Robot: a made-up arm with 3 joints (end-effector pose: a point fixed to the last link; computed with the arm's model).
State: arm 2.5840 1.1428 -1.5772
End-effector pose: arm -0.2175 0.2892 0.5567 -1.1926 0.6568 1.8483
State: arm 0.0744 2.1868 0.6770
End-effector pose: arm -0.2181 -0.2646 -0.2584 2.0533 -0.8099 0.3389
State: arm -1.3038 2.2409 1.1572
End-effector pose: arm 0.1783 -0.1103 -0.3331 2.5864 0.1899 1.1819
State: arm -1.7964 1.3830 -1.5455
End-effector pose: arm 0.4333 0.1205 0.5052 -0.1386 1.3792 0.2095
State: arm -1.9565 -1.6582 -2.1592
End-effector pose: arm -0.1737 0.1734 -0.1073 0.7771 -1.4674 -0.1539
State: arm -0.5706 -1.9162 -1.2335
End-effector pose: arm -0.0769 -0.0355 -0.1870 -1.2038 -1.5234 -0.4441
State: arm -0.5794 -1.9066 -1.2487
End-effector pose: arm -0.0740 -0.0313 -0.1869 -1.1799 -1.5305 -0.4507
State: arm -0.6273 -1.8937 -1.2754
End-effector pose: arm -0.0674 -0.0270 -0.1875 -1.1135 -1.5616 -0.4396
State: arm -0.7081 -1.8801 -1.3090
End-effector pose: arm -0.0590 -0.0225 -0.1885 -1.0133 -1.6083 -0.4108
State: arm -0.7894 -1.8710 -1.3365
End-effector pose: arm -0.0523 -0.0192 -0.1894 -0.9182 -1.6499 -0.3761
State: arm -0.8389 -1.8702 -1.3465
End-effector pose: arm -0.0490 -0.0193 -0.1902 -0.8673 -1.6736 -0.3492
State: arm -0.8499 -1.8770 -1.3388
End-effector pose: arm -0.0488 -0.0232 -0.1909 -0.8671 -1.6802 -0.3353
